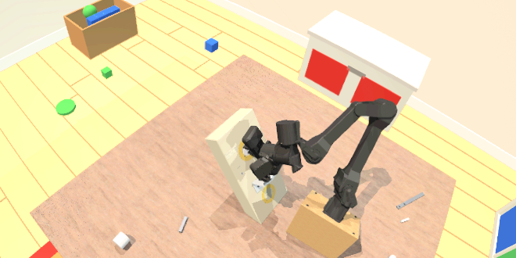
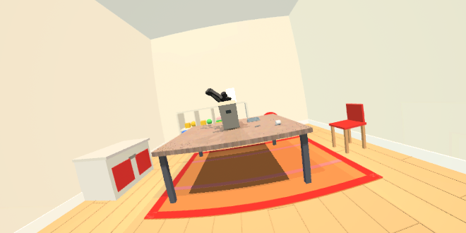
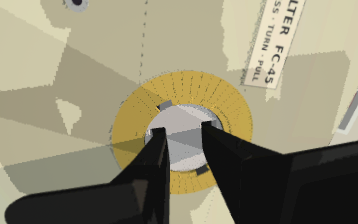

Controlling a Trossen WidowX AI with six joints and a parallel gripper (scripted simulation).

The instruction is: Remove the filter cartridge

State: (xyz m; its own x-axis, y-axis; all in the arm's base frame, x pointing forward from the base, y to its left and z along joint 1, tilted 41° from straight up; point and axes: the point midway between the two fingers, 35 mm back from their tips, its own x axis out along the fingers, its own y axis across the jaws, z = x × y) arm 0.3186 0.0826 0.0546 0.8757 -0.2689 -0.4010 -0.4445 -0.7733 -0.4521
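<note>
Now: gripper tip 1 cm short of the white round filter cartridge and 1 cm above it. Round my gripper tip: grey tray 44 cm behind, 25 cm to the left, 21 cm below; then cream panel 8 cm below, 4 cm behind.
</note>
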